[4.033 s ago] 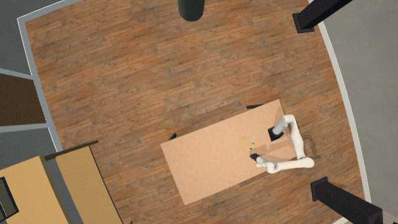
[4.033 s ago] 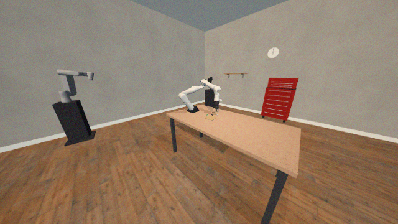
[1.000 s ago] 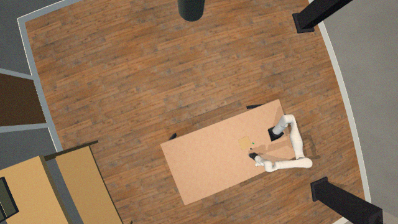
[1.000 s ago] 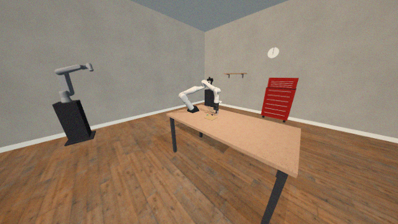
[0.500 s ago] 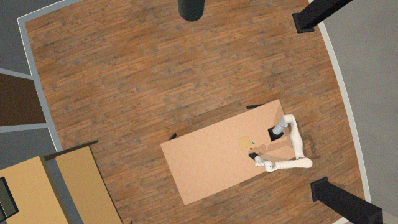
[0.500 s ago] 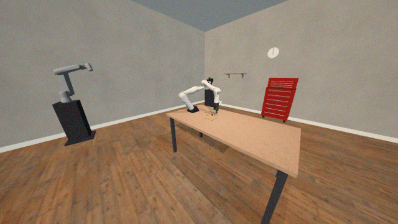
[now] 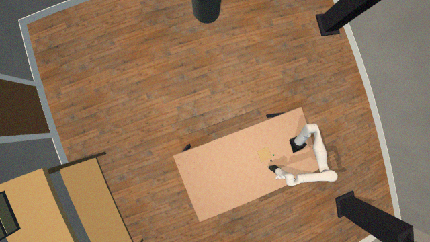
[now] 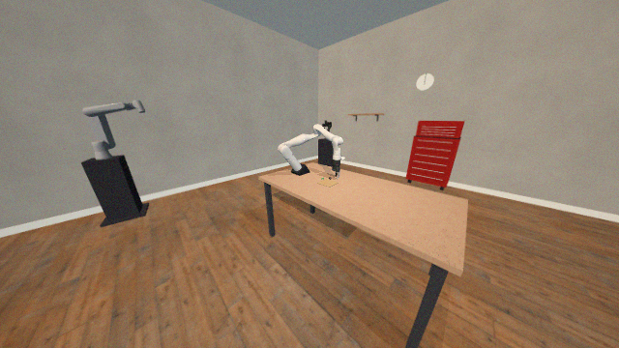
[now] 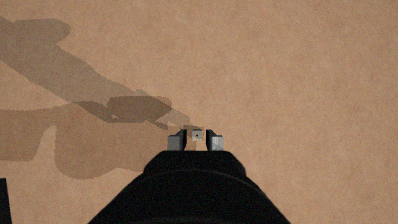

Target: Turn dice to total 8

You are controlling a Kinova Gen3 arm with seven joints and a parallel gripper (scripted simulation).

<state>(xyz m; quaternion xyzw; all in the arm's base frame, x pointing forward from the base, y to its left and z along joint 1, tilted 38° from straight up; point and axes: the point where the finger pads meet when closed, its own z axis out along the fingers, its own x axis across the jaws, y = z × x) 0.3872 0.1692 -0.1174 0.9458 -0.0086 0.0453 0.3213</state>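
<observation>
My gripper is now 30 mm above the white die. From my hand the other things lie so: black die 60 mm to the right, 40 mm behind, 30 mm below; green die 120 mm to the right, 80 mm behind, 30 mm below; tan mat 150 mm to the right, 40 mm below, 20 mm ahead.
</observation>
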